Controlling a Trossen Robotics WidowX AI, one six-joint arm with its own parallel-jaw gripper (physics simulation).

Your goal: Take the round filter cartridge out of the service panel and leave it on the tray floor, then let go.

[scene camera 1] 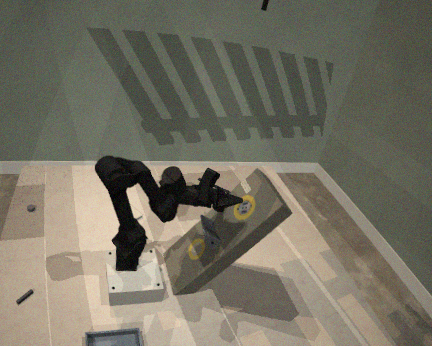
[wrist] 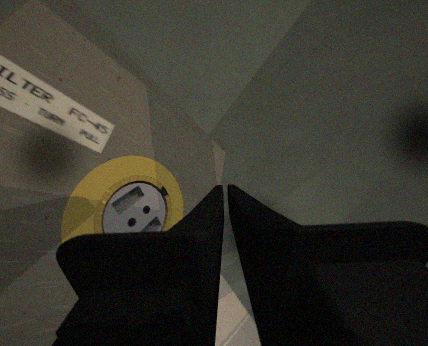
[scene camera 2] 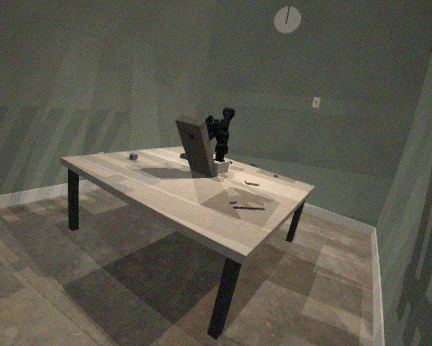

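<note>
The round grey filter cartridge (scene camera 1: 244, 207) (wrist: 137, 206) sits in its yellow-ringed socket in the tilted service panel (scene camera 1: 265, 192) (scene camera 2: 200, 150) (wrist: 100, 80). Its face shows two dark slots and two small holes; the left finger hides its lower edge in the wrist view. My gripper (scene camera 1: 241, 200) (wrist: 225, 191) is shut with nothing between the fingertips. In the wrist view the tips are to the right of the cartridge, past the yellow ring. The tray (scene camera 1: 114, 330) is cut off at the bottom of scene camera 1.
A grey angular part (scene camera 1: 211, 234) stands out from the panel beside a second, lower yellow ring (scene camera 1: 189, 249). The white robot base (scene camera 1: 135, 295) is left of the panel. A small grey round piece (scene camera 1: 31, 208) and a dark bar (scene camera 1: 25, 296) lie on the table (scene camera 2: 165, 192).
</note>
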